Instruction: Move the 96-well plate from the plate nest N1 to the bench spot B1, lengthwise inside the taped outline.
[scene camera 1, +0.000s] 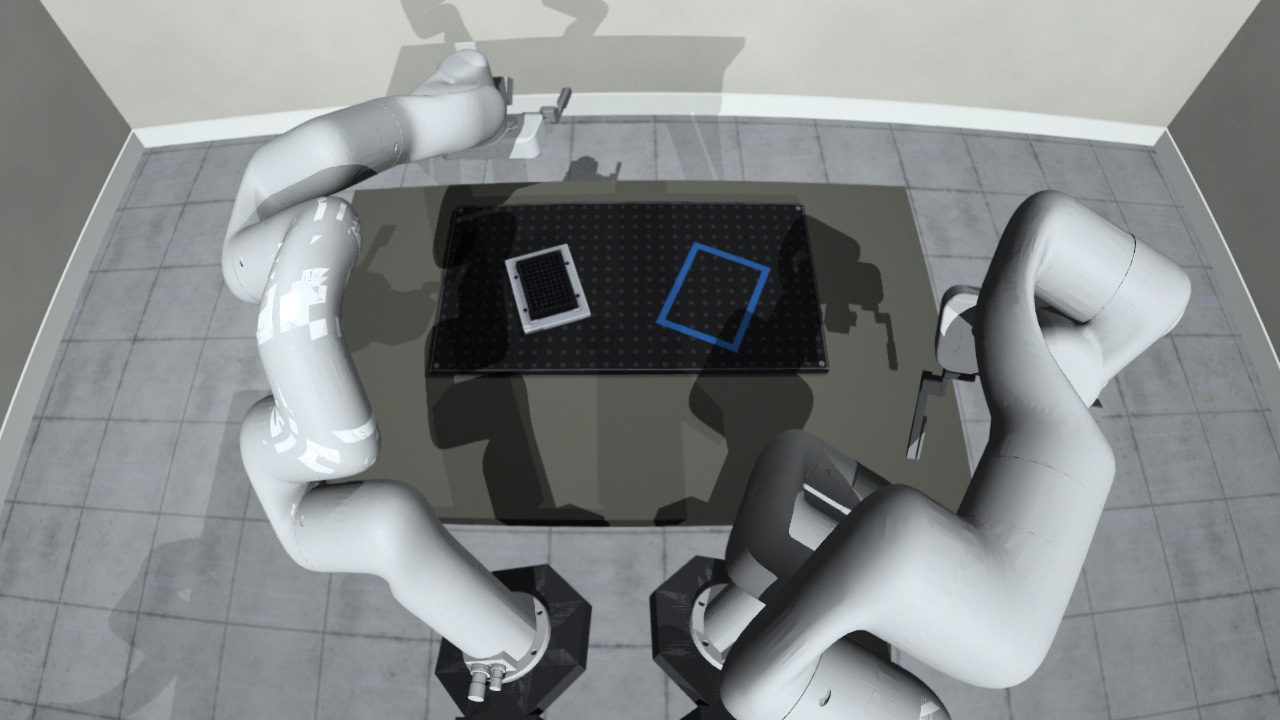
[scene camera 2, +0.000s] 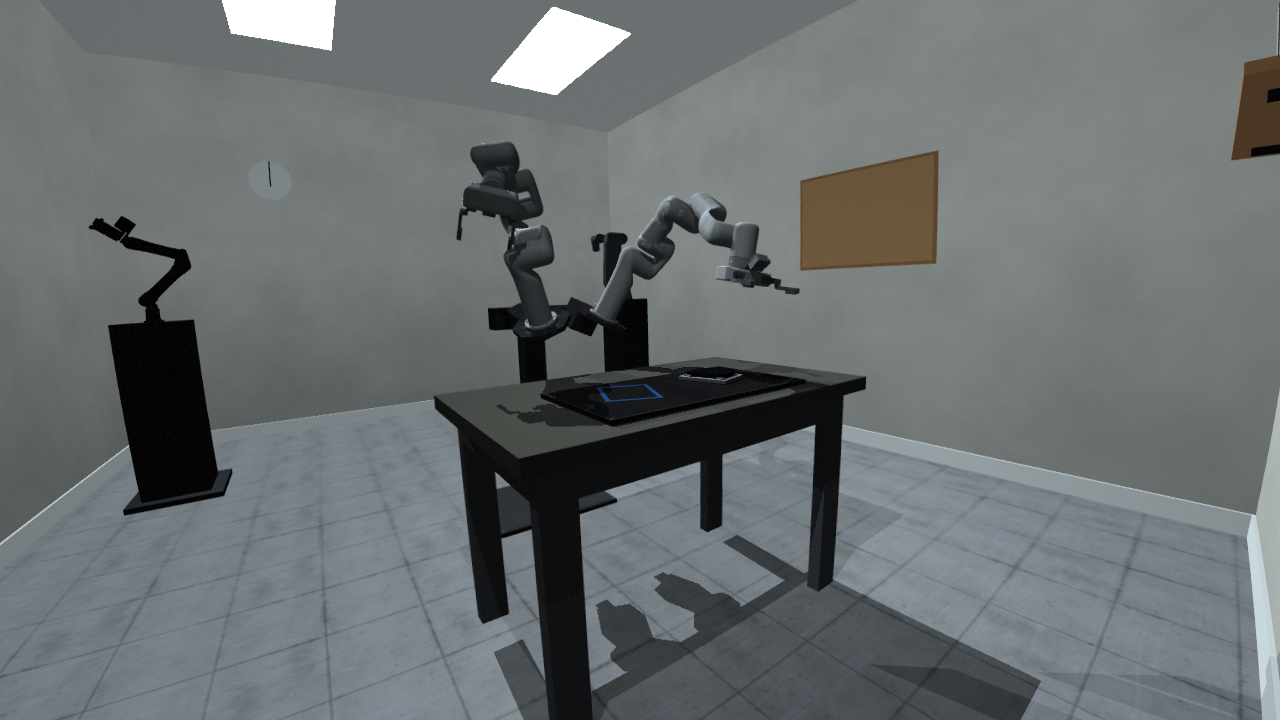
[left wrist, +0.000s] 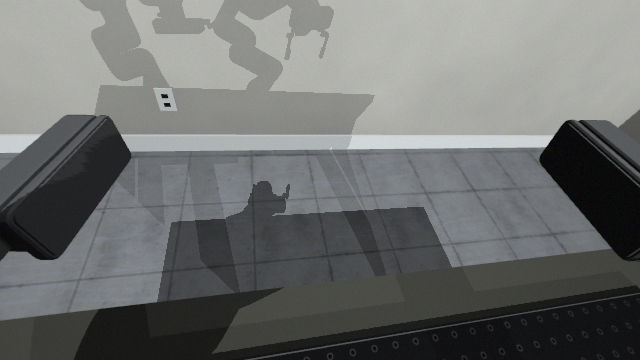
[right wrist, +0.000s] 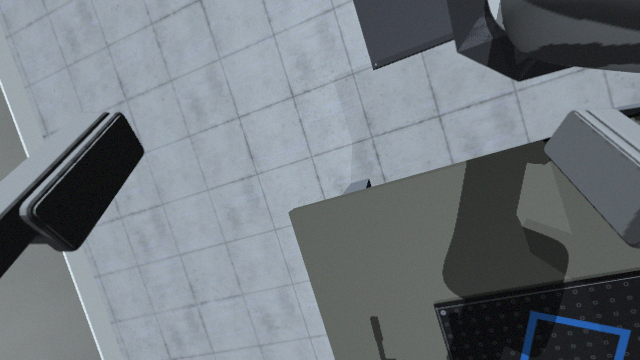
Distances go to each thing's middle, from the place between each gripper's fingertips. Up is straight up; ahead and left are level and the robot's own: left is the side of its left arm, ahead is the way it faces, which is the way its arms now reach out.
The black 96-well plate (scene camera 1: 552, 279) is 21 cm behind my left hand, 3 cm to the right of it and 26 cm below it. Also, from my left hand: grey plate nest N1 (scene camera 1: 517, 285) (21 cm behind, 3 cm to the right, 27 cm below).
Now: right hand 52 cm short of the black 96-well plate, 51 cm to the right of it and 45 cm above it. Also, from my right hand: grey plate nest N1: 52 cm ahead, 51 cm to the left, 46 cm below.
